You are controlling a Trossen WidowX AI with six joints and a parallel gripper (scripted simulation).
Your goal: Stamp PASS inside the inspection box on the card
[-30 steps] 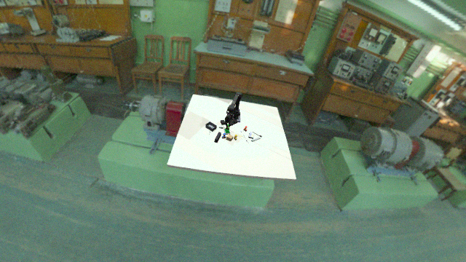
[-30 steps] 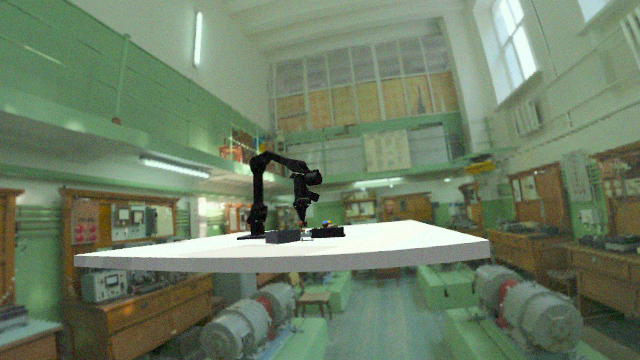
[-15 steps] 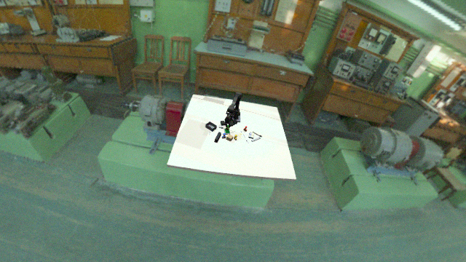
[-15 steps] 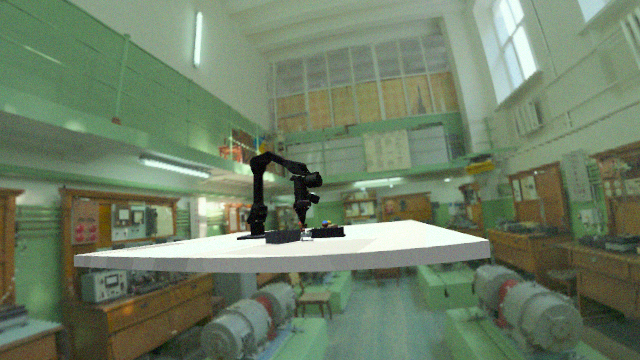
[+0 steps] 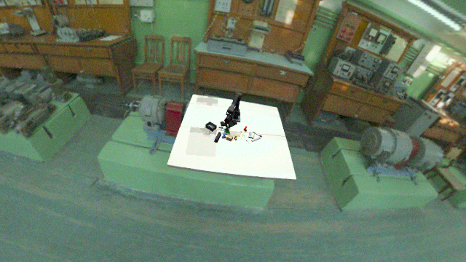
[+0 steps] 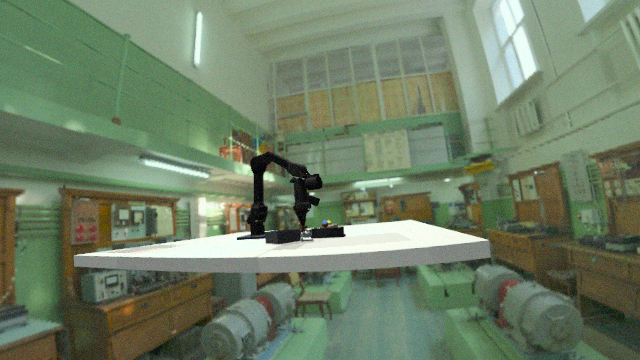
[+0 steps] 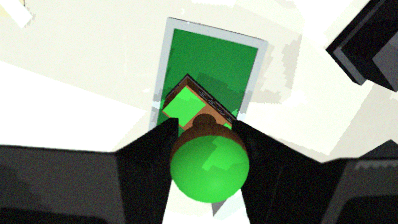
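My gripper tip is 5 cm above the green ink pad. Also, from my gripper tip: black bar (12 cm to the right, 10 cm ahead, 4 cm below); then green stamp (right at my gripper tip); then tan block (12 cm ahead, 3 cm below, 1 cm to the left).
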